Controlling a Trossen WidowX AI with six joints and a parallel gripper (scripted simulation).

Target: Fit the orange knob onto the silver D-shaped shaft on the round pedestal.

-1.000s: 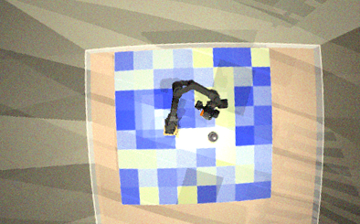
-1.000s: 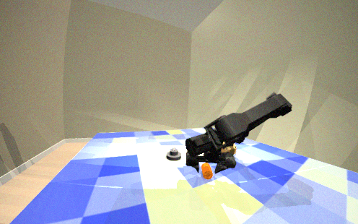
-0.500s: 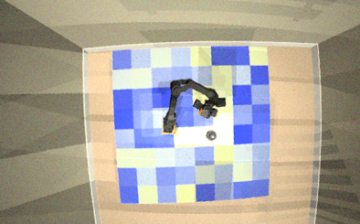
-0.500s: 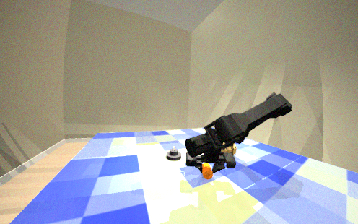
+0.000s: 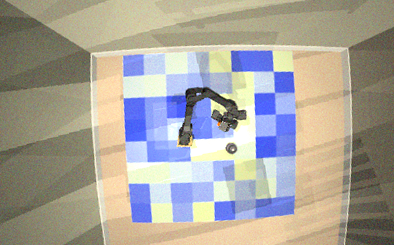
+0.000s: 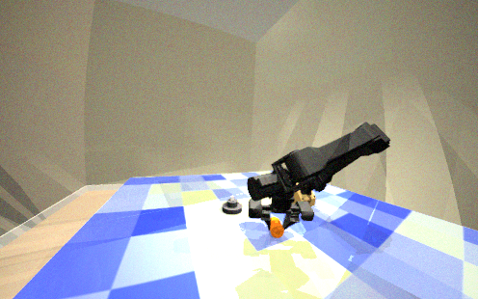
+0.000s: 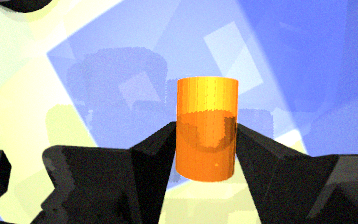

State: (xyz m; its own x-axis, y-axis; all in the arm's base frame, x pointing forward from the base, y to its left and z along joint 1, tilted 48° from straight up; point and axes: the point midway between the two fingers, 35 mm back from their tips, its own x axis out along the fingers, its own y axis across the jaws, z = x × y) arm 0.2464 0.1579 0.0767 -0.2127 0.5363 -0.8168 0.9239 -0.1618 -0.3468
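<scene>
The orange knob lies 10 mm to the left of my gripper tip and 10 mm above it. Also, from my gripper tip: round dark pedestal 100 mm ahead, 180 mm to the right, 20 mm above.
</scene>
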